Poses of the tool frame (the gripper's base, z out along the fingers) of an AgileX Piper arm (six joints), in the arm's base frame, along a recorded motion.
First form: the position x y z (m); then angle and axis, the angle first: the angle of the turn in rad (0 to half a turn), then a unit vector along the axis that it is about.
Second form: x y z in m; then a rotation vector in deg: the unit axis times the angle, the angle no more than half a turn. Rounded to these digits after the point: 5 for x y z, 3 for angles.
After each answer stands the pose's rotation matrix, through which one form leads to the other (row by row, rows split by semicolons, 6 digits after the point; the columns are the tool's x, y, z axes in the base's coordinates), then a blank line. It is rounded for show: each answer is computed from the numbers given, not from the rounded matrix.
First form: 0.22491 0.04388 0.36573 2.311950 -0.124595 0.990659 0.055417
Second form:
0.22491 0.04388 0.36573 -16.504 131.228 7.341
-0.649135 -0.247645 0.719233; -0.165884 0.968851 0.183877; -0.742366 0.000052 -0.669995

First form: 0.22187 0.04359 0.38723 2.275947 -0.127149 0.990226 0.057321
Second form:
0.22187 0.04359 0.38723 -16.581 129.128 7.475
-0.621503 -0.251163 0.742059; -0.163861 0.967939 0.190376; -0.766083 -0.003276 -0.642733

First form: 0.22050 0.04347 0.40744 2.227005 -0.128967 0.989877 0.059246
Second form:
0.22050 0.04347 0.40744 -16.456 126.306 7.560
-0.583337 -0.252491 0.771988; -0.158609 0.967568 0.196609; -0.796593 -0.007755 -0.604466

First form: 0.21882 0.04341 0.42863 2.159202 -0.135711 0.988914 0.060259
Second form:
0.21882 0.04341 0.42863 -16.789 122.342 7.455
-0.526396 -0.258821 0.809888; -0.158571 0.965714 0.205554; -0.835322 -0.020222 -0.549389

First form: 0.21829 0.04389 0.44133 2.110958 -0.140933 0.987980 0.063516
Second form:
0.21829 0.04389 0.44133 -17.046 119.495 7.682
-0.484198 -0.265319 0.833762; -0.156373 0.963814 0.215892; -0.860872 -0.025843 -0.508166

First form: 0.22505 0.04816 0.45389 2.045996 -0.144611 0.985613 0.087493
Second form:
0.22505 0.04816 0.45389 -16.952 115.540 10.257
-0.427036 -0.285539 0.857967; -0.129942 0.958363 0.254276; -0.894849 -0.002901 -0.446359

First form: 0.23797 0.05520 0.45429 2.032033 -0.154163 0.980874 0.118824
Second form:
0.23797 0.05520 0.45429 -17.949 114.200 13.834
-0.410712 -0.324921 0.851905; -0.112106 0.945253 0.306477; -0.904847 0.030370 -0.424653

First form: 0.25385 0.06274 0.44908 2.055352 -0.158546 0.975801 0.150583
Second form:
0.25385 0.06274 0.44908 -18.671 114.913 17.733
-0.428969 -0.360024 0.828474; -0.093527 0.929916 0.355680; -0.898464 0.075091 -0.432578

